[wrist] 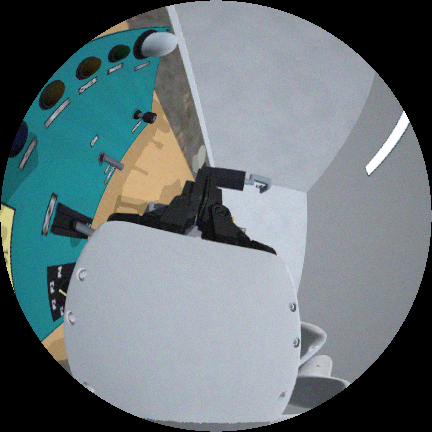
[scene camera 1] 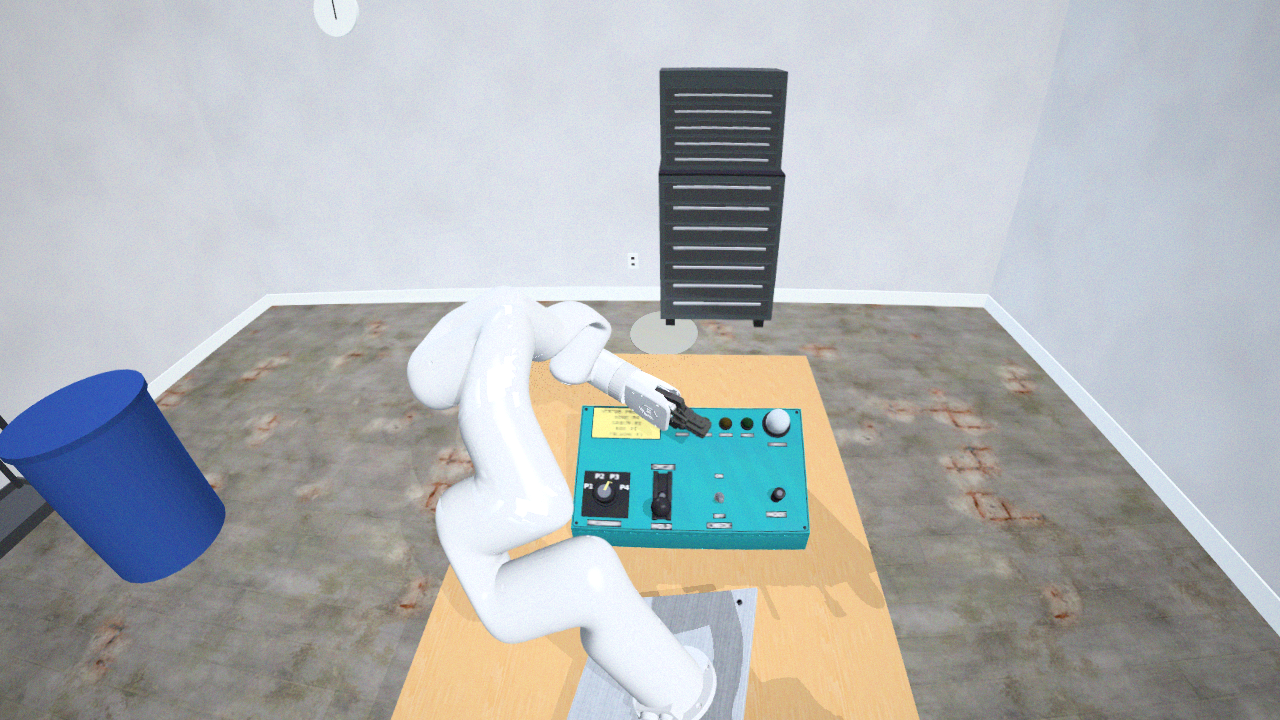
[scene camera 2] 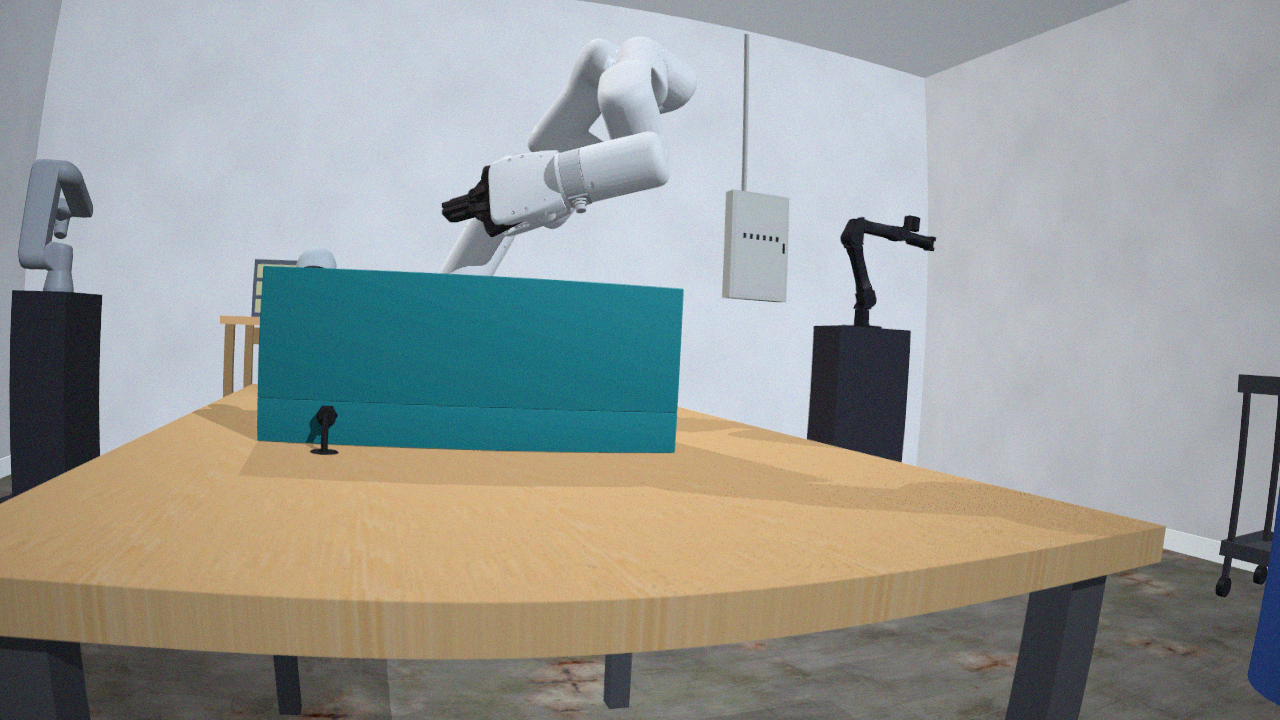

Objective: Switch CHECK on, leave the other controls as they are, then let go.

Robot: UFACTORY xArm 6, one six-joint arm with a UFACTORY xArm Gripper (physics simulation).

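Frame: origin at the arm's base, x left, y back, z up, level; millimetres.
Seen in the pictures: gripper, fingertip midpoint: point(wrist: 202, 184) point(scene camera 1: 707, 431) point(scene camera 2: 445, 213); arm's base, origin of the base link: point(scene camera 1: 675, 688).
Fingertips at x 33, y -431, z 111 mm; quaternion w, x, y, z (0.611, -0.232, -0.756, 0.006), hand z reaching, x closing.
Pixels of each thing's top centre, then the offset from my fingertips to it. "pt": a spot on its surface instead.
- small grey toggle, middle of its top: point(wrist: 117, 161) point(scene camera 1: 720, 492) dz -161, dx -35, dy +1 mm
- black slot lever, middle of its top: point(scene camera 1: 661, 500) dz -128, dx +73, dy +74 mm
- rotary knob, middle of its top: point(scene camera 1: 603, 488) dz -160, dx +201, dy +44 mm
- small black knob, middle of its top: point(scene camera 1: 779, 485) point(wrist: 152, 112) dz -151, dx -151, dy -34 mm
- white dome, surface spot: point(wrist: 159, 44) point(scene camera 1: 769, 417) pt dz -80, dx -113, dy -163 mm
- yellow note, surface spot: point(scene camera 1: 622, 423) pt dz -116, dx +206, dy -114 mm
The teal control panel point(scene camera 1: 751, 461) point(scene camera 2: 465, 349) point(wrist: 65, 142) lies on the table. A small grey toggle point(scene camera 1: 718, 497) point(wrist: 112, 161) stands at its middle front, with small plates beyond and before it; their lettering is too small to read, so CHECK cannot be picked out by name, and the toggle's tilt is unclear. My gripper point(scene camera 1: 705, 429) point(scene camera 2: 449, 211) point(wrist: 202, 184) is shut and empty, raised above the back part of the panel, apart from the toggle. The panel's controls are hidden in scene camera 2.
Also on the panel are a black slot lever point(scene camera 1: 660, 506), a rotary knob point(scene camera 1: 604, 490), a small black knob point(scene camera 1: 777, 494) point(wrist: 145, 117), a white dome point(scene camera 1: 776, 421) point(wrist: 159, 44), dark lamps and a yellow note point(scene camera 1: 622, 423). A blue bin point(scene camera 1: 116, 483) stands left of the table.
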